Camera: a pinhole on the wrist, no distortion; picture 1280 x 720 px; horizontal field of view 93.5 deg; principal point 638.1 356.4 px. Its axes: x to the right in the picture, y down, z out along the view. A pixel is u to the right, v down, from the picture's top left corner.
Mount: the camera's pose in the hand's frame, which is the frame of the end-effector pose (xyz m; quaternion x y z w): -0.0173 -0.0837 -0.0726 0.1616 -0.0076 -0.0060 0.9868
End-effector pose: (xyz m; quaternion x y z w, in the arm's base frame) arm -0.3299 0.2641 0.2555 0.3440 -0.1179 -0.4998 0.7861
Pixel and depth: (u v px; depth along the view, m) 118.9 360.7 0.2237
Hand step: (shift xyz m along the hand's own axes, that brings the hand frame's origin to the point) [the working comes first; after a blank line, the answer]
In the camera's frame: -0.1929 0.0016 0.2237

-0.2140 -0.1508 0.1374
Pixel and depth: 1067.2 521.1 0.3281
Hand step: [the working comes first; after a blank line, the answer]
In the camera's frame: 0.2338 0.0898 0.3281

0.2118 -0.1066 0.2700
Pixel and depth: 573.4 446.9 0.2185
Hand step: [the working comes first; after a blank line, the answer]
In the camera's frame: -0.0235 0.0328 0.2185

-0.0442 -0.1219 0.1446
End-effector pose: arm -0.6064 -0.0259 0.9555 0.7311 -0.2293 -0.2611 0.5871
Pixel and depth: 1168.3 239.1 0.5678
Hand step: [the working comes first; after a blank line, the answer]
In the camera's frame: 0.5000 -0.1106 0.5678

0.4720 -0.3767 0.4367
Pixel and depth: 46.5 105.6 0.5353
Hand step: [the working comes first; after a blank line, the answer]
In the camera's frame: -0.5260 -0.2230 0.5353

-0.5544 -0.4582 0.3567
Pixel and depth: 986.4 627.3 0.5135
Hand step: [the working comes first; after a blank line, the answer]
In the camera's frame: 0.2971 0.2311 0.5135

0.2732 -0.0327 0.4916
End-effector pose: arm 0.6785 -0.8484 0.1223 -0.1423 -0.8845 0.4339 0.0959
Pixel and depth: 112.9 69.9 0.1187
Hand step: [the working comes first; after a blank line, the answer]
In the camera's frame: -0.1035 -0.0565 0.1187

-0.1234 -0.1736 0.0205
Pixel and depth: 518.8 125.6 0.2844
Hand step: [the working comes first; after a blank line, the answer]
In the camera's frame: -0.0564 -0.1090 0.2844

-0.0795 -0.2769 0.1614
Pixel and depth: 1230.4 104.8 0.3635
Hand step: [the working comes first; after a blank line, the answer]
In the camera's frame: 0.3576 -0.1519 0.3635

0.3327 -0.3487 0.2281
